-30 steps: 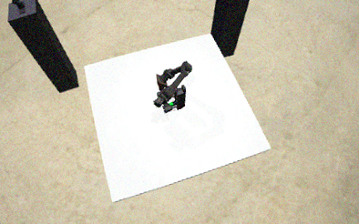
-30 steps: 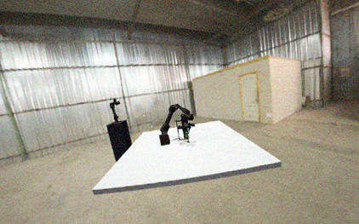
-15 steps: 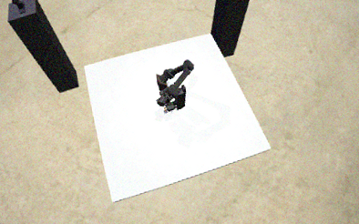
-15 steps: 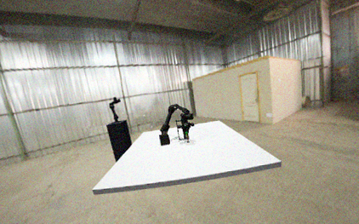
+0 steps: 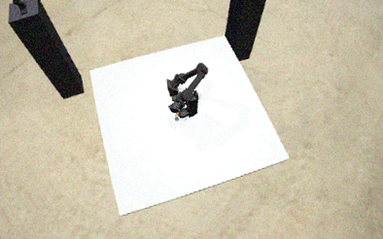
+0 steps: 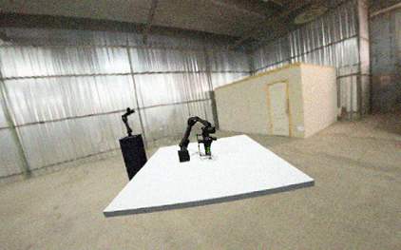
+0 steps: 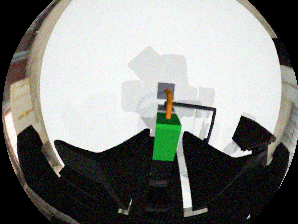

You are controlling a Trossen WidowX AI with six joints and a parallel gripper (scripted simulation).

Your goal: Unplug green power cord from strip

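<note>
The green plug is 10 mm behind my gripper tip, 30 mm to the left of it and 10 mm below it.
</note>
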